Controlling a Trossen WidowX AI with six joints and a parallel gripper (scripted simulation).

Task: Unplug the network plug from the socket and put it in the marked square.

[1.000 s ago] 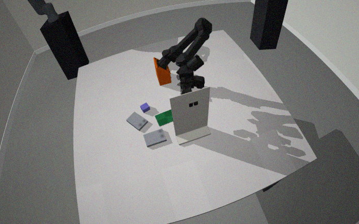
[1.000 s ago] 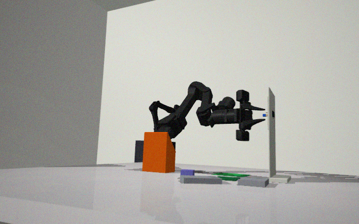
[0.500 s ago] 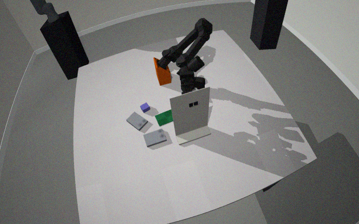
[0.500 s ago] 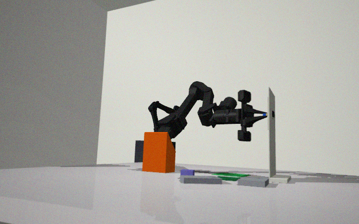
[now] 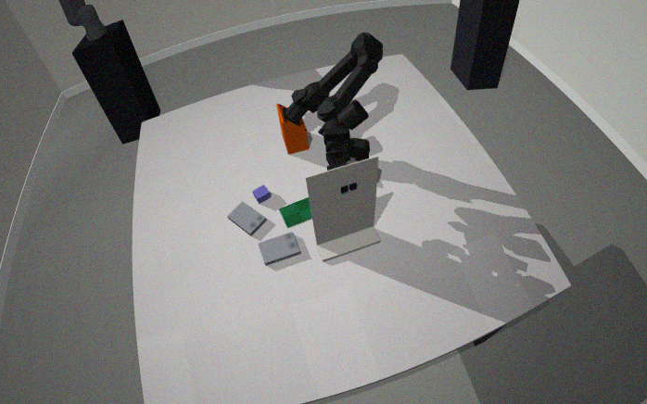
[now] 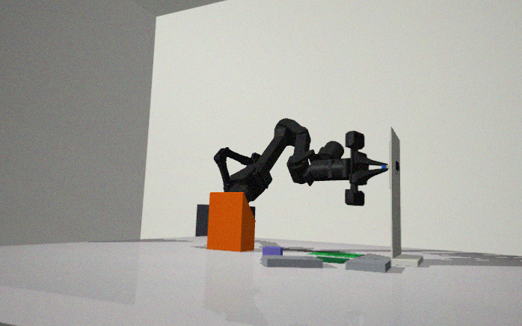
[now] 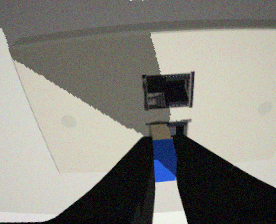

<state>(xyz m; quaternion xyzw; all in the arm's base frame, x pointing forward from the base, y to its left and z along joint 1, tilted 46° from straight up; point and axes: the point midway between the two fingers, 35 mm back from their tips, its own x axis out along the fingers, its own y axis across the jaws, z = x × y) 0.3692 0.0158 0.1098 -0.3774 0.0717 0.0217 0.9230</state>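
Now: the green marked square 150 mm behind my gripper tip, 50 mm to the left of it and 220 mm below it. From my gripper tip the other things lie so: network plug: right at my gripper tip; upright panel: 30 mm ahead, 10 mm to the left, 80 mm below.
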